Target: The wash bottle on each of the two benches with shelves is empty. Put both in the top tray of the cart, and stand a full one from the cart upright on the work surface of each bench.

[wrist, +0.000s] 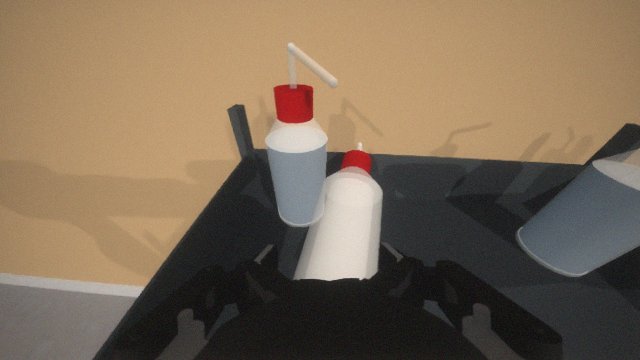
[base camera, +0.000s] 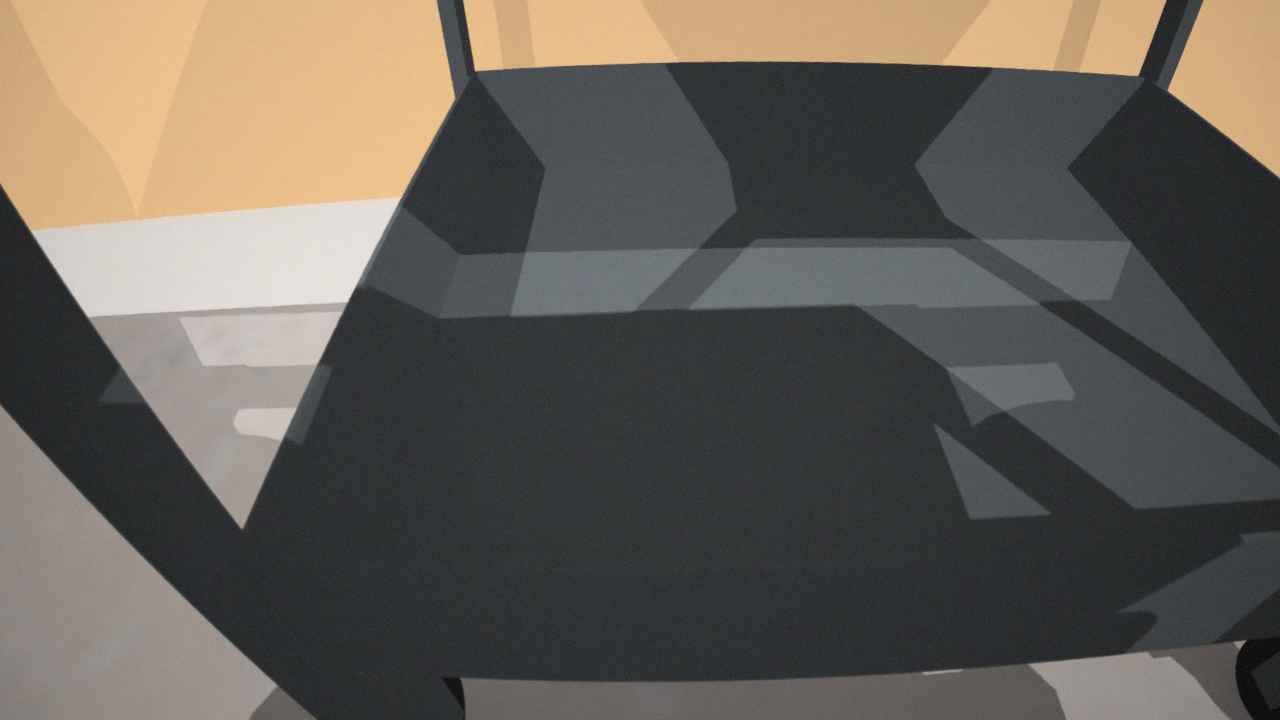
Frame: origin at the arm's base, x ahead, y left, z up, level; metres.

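Where they show: gripper, fingertip midpoint: (wrist: 327, 255).
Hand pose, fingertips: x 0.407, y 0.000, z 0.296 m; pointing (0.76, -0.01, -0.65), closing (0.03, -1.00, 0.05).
Note:
Each offset is from my fingertips to the top centre of the thing. "spot": to the spot under its first point. Level surfaces: height alone.
The empty white wash bottle @(0.044 m ahead, 0.023 m right, 0.054 m up) (wrist: 350, 220) with a red cap is tilted, its cap pointing away toward the tray's far side in the wrist view; its base is hidden behind the gripper. My gripper (wrist: 327, 255) is open, with the bottle's body showing between the spread fingertips. A full red-capped wash bottle @(0.073 m ahead, 0.026 m left, 0.144 m up) (wrist: 299, 175), blue-grey inside, stands just left of and behind it; whether they touch I cannot tell. Another full bottle @(spot: 0.020 m ahead, 0.220 m right, 0.030 m up) (wrist: 580, 220) is cut off at the right edge, its cap out of view. These are at the cart's dark top tray @(0.030 m down) (wrist: 425, 235). The benches do not show.
The base camera shows a dark lower tray (base camera: 581, 447) of the cart close in front, with corner posts (base camera: 455, 44) (base camera: 1170, 40) and a wheel @(spot: 0.204 m back, 0.305 m right, 0.665 m down) (base camera: 1262, 671) at the lower right. A cart corner post (wrist: 240, 131) rises behind the bottles. An orange wall (base camera: 268, 107) (wrist: 450, 65) stands behind the cart.

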